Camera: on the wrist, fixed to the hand. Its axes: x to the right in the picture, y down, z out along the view.
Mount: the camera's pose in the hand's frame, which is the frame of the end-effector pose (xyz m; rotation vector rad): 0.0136 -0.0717 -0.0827 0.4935 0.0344 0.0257
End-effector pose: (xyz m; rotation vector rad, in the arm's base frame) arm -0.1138 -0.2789 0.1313 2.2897 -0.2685 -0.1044
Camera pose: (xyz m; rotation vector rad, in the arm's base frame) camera -0.0758 -0.1754 0.1334 2.7730 -0.3343 0.0184
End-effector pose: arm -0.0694 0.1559 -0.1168 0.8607 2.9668 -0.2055
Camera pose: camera -0.1199 0.1147 -0.0278 -0.8722 -2.7508 0.8871
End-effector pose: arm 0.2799 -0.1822 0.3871 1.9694 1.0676 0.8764
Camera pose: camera 0.1903 -0.1195 0.3727 2.3774 1.3809 0.7064
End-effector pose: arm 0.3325 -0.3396 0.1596 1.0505 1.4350 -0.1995
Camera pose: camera 0.2282 -0.3174 0.1313 1.4755 1.4362 -0.5387
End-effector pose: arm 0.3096 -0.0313 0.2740 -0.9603 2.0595 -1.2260
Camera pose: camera 0.2608 -0.0242 0.3726 -0.6783 1.6622 -1.6394
